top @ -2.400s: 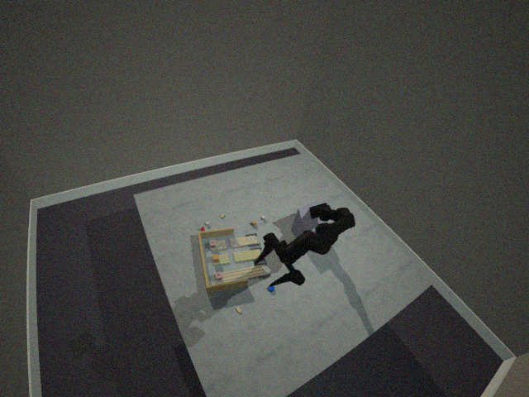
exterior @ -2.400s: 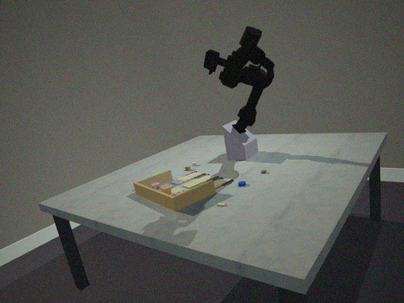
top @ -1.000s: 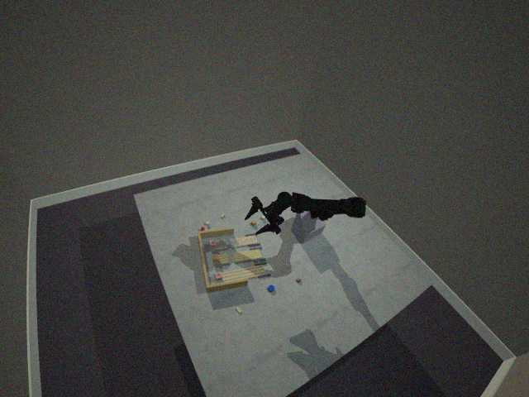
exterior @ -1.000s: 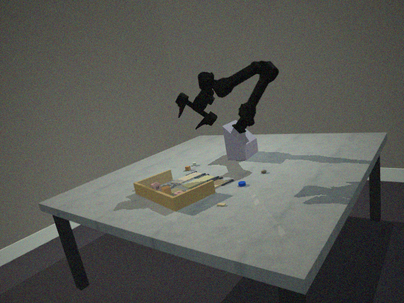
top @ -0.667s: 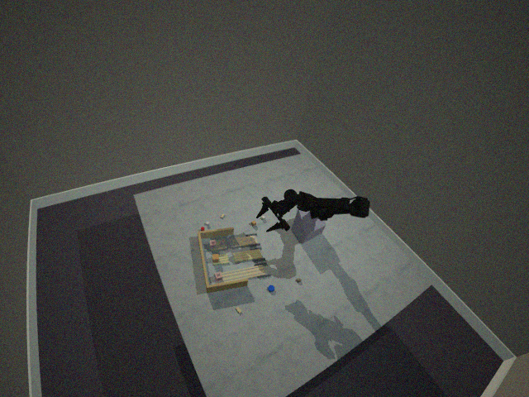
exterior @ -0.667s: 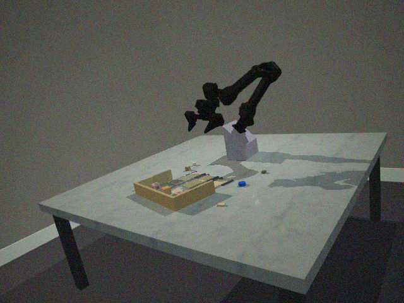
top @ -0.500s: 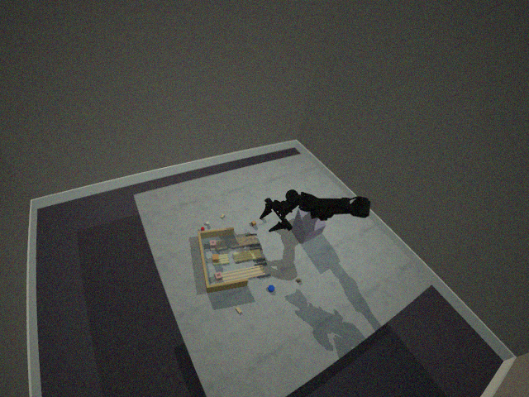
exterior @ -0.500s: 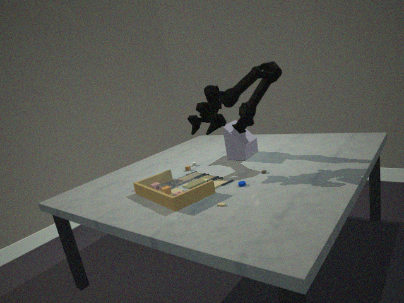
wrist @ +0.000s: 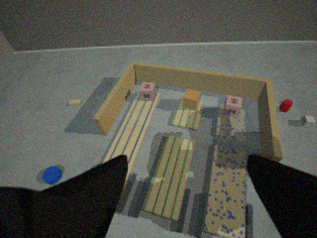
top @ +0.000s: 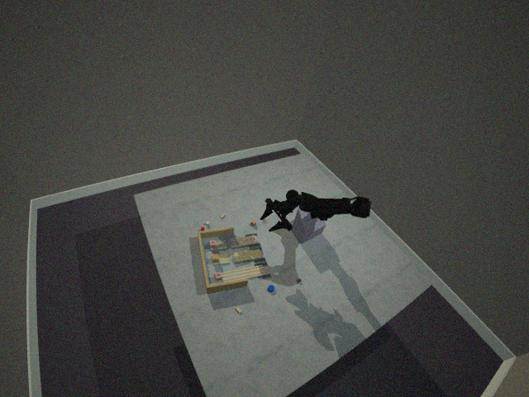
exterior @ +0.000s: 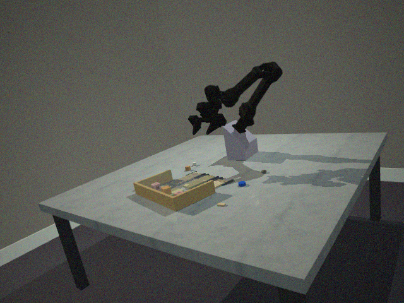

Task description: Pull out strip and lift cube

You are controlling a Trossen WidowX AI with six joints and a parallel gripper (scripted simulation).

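Right now my gripper tip is 90 mm past the brown bit, 250 mm to the right of it and 190 mm above it. The rest, counted from my gripper tip: red piece (230 mm ahead, 230 mm to the right, 190 mm below); then blue disc (60 mm ahead, 230 mm to the left, 190 mm below).
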